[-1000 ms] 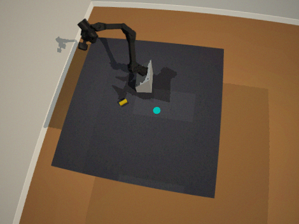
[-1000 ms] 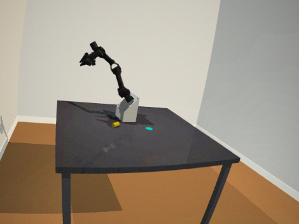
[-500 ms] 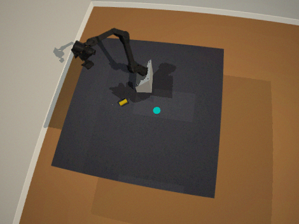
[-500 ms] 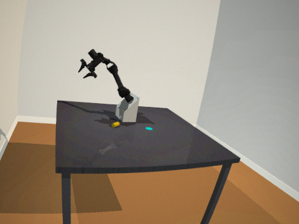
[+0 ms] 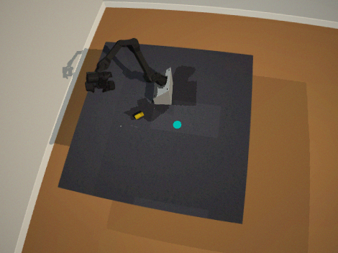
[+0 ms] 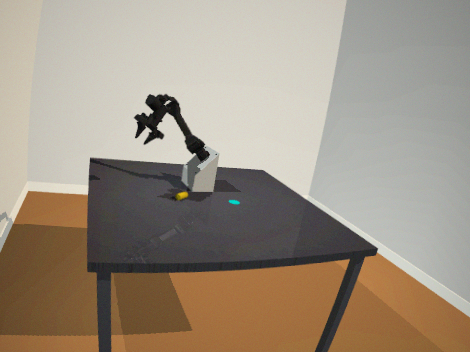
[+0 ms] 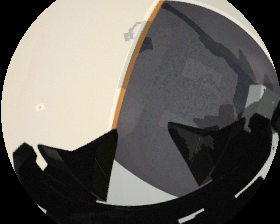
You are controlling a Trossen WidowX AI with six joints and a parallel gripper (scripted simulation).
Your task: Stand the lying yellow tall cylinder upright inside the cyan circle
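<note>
Now: gripper tip 30 mm short of the yellow cylinder, 240 mm to the right of it and 260 mm above it. From my gripper tip the other things lie so: cyan circle 60 mm ahead, 530 mm to the left, 280 mm below.
</note>
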